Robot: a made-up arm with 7 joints.
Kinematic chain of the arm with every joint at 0, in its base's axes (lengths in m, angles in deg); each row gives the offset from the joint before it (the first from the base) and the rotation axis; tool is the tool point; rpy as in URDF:
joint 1: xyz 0 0 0 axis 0.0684 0.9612 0.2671
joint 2: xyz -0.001 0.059 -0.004 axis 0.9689 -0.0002 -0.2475
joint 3: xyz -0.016 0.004 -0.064 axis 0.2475 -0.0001 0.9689
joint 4: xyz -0.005 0 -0.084 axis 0.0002 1 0
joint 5: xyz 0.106 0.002 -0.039 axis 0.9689 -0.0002 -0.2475
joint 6: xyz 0.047 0 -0.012 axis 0.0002 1 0
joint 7: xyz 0.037 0 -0.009 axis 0.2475 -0.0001 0.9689
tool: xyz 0 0 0 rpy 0 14.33 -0.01
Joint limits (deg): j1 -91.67..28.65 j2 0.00..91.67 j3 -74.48..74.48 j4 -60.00..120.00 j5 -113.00..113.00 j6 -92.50..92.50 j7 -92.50..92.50
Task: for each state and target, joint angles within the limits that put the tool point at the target. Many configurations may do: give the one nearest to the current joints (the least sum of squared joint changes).
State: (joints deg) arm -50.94 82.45 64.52 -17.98 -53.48 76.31 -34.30
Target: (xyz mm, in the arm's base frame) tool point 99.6 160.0 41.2
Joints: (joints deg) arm -15.14 42.16 63.82 -53.58 -61.83 92.50 -34.30
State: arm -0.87 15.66 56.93 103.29 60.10 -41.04 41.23
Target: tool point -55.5 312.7 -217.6
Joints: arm 4.64 48.72 59.20 92.62 57.61 -46.61 41.23
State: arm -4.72 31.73 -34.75 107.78 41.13 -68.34 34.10
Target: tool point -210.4 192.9 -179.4
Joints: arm 19.74 27.15 -32.81 120.00 48.63 -87.64 34.10
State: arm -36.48 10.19 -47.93 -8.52 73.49 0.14 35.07
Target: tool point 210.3 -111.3 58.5
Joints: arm -72.10 3.34 -30.89 -4.63 73.47 3.14 35.07
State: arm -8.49 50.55 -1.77 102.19 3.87 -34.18 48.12
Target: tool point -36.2 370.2 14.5
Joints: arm -5.41 90.24 -7.02 120.00 0.26 -72.03 48.12
